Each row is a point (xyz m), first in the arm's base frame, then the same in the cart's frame.
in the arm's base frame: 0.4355 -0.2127 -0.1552
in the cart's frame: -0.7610 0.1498 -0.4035
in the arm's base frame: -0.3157 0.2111 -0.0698
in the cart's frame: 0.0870 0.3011 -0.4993
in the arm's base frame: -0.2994 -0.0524 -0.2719
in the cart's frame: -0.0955 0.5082 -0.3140
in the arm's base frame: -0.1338 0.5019 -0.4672
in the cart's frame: -0.0653 0.5755 -0.9201
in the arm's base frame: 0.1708 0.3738 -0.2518
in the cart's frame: -0.3179 0.2781 -0.8623
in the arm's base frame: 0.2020 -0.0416 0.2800
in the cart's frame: -0.3615 -0.1859 -0.3733
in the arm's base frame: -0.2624 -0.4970 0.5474
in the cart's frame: -0.0721 -0.2216 0.2666
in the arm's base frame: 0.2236 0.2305 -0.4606
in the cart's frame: -0.4839 0.4665 -0.8003
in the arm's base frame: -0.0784 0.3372 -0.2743
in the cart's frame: -0.1249 0.3926 -0.7457
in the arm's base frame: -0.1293 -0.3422 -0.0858
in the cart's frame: -0.3078 0.3023 -0.0689
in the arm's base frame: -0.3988 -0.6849 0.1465
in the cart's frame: -0.1499 0.2178 0.3915
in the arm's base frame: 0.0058 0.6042 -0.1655
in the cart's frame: -0.0549 0.2353 -0.9918
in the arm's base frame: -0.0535 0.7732 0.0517
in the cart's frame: 0.1299 0.0390 -1.0728
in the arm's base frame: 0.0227 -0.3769 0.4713
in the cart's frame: -0.2902 -0.2658 0.0386
